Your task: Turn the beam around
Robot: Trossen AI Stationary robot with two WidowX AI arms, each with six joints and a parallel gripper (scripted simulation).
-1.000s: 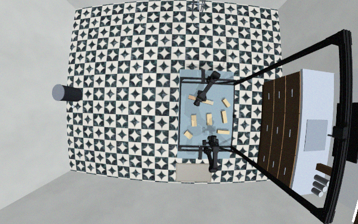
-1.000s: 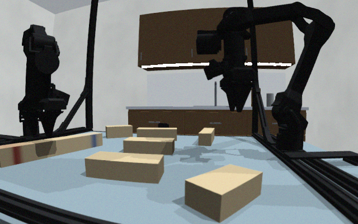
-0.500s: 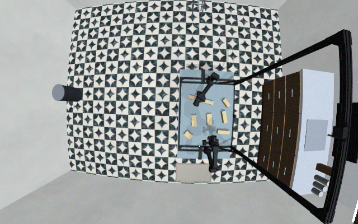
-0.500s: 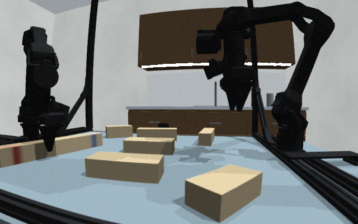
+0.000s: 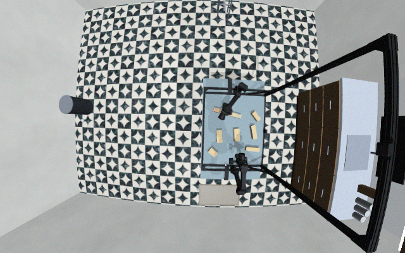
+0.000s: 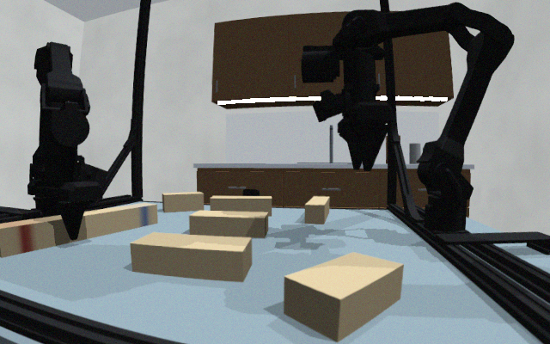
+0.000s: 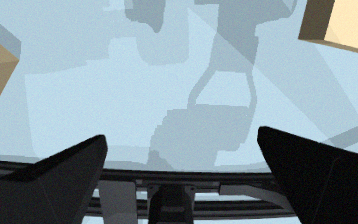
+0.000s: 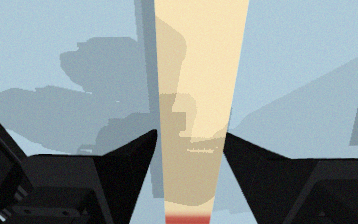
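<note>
My right hand is 5 cm past the beam, 1 cm to the right of it and 2 cm above it.
</note>
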